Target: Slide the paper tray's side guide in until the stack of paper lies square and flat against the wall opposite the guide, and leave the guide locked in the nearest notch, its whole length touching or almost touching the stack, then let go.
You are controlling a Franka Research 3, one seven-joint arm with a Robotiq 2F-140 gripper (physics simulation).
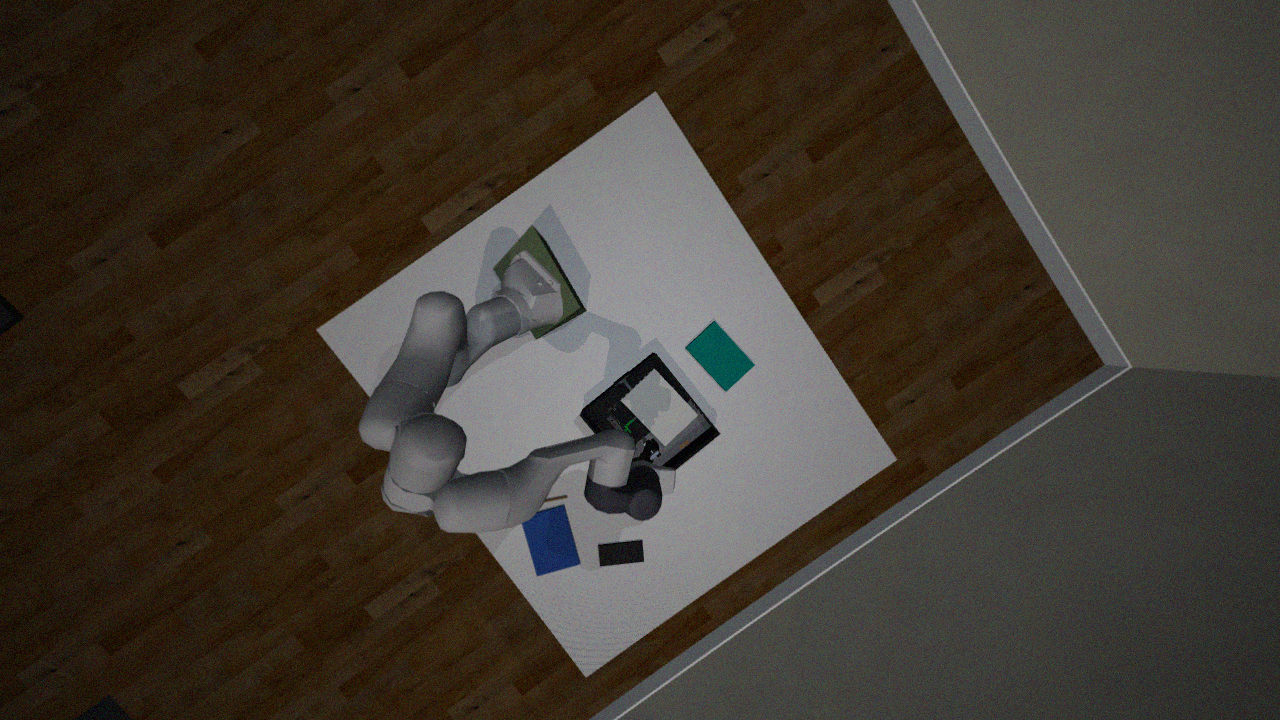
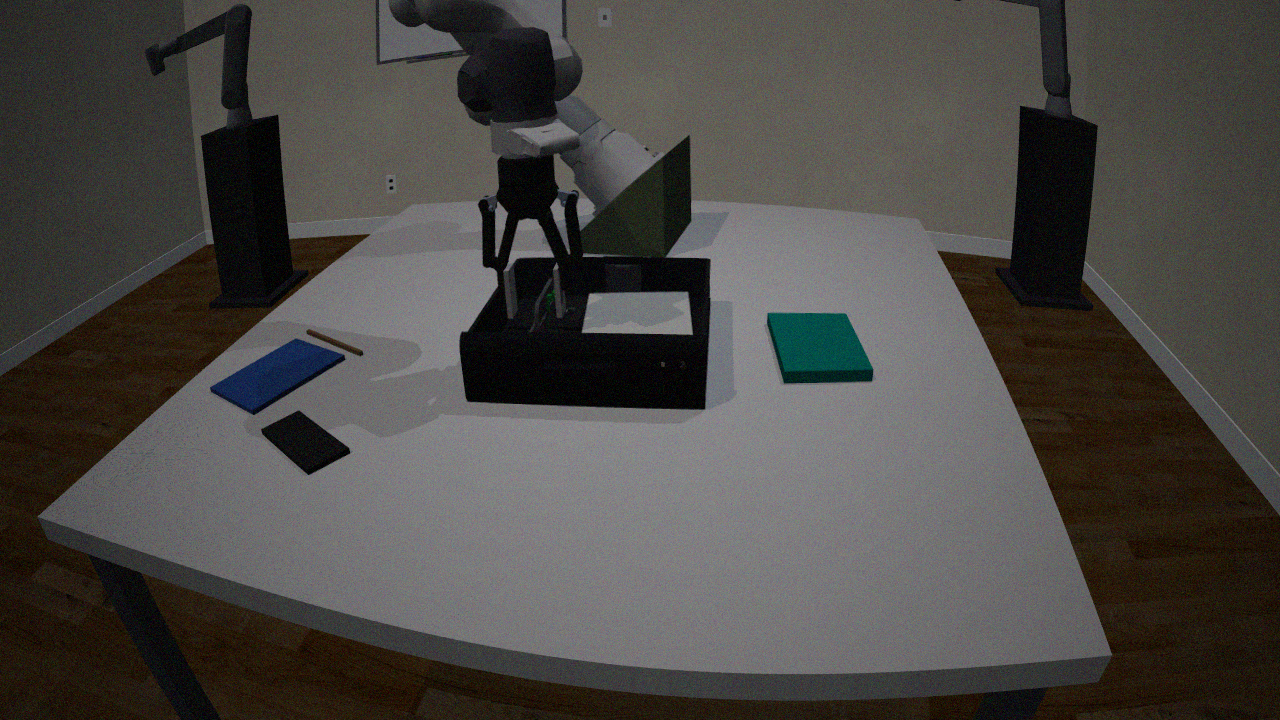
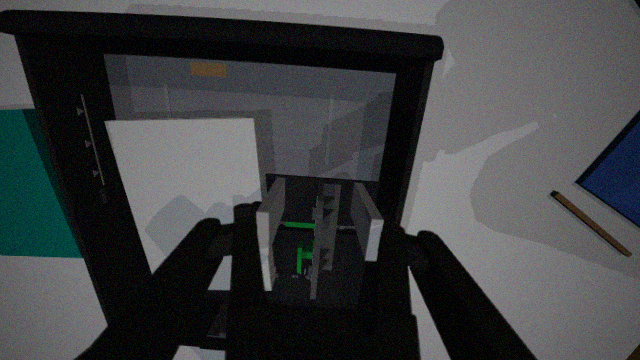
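Note:
The black paper tray (image 1: 617,384) (image 2: 581,374) (image 3: 225,27) stands on the table. The white stack of paper (image 1: 660,407) (image 2: 637,315) (image 3: 187,155) lies in it by the wall opposite the guide; whether it touches that wall I cannot tell. The grey side guide (image 2: 541,309) (image 3: 325,230) stands upright, with a clear gap to the stack. Green parts (image 3: 299,260) show at the guide's foot, on its stack side. My gripper (image 2: 535,291) (image 3: 318,195) is open, its pale fingertips apart on either side of the guide, inside the tray. The guide's notch is hidden.
A teal book (image 1: 719,355) (image 2: 819,344) (image 3: 35,185) lies beyond the stack-side wall. A blue book (image 1: 551,540) (image 2: 277,373) (image 3: 617,175), a brown stick (image 2: 334,342) (image 3: 590,222) and a black slab (image 1: 621,552) (image 2: 305,441) lie on the guide side. A green wedge (image 1: 562,284) (image 2: 640,210) stands behind.

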